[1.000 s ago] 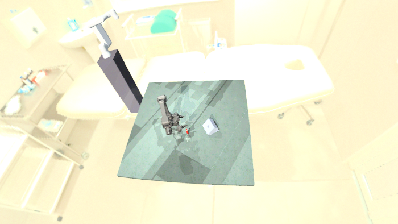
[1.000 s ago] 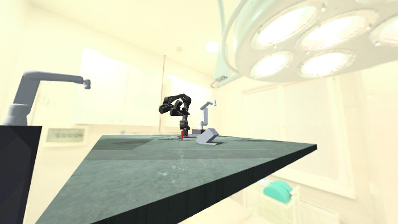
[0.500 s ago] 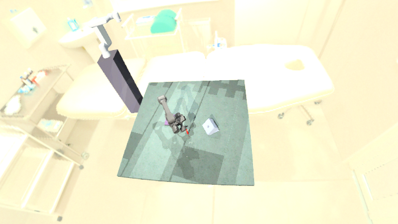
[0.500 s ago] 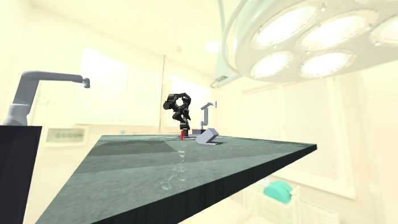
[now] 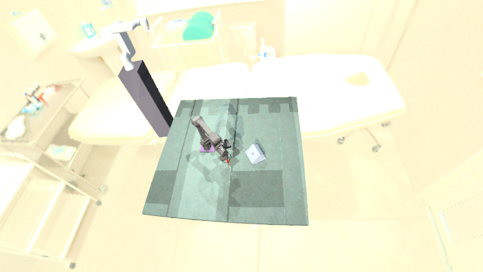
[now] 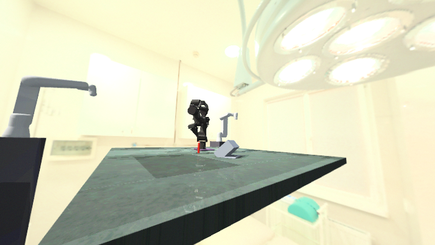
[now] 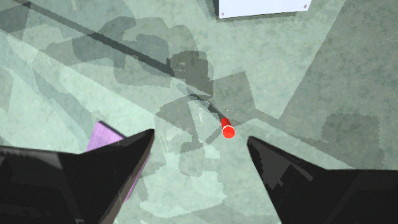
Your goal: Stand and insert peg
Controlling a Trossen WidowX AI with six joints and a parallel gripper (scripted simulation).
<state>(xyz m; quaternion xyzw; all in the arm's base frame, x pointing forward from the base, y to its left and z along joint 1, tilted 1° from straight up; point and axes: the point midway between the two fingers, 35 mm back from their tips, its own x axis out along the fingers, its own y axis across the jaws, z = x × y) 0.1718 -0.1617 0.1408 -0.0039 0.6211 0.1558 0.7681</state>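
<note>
The red peg lies 3 cm to the right of my gripper tip and 6 cm below it. From my gripper tip the other things lie so: sloped panel: 24 cm ahead, 8 cm below.
</note>
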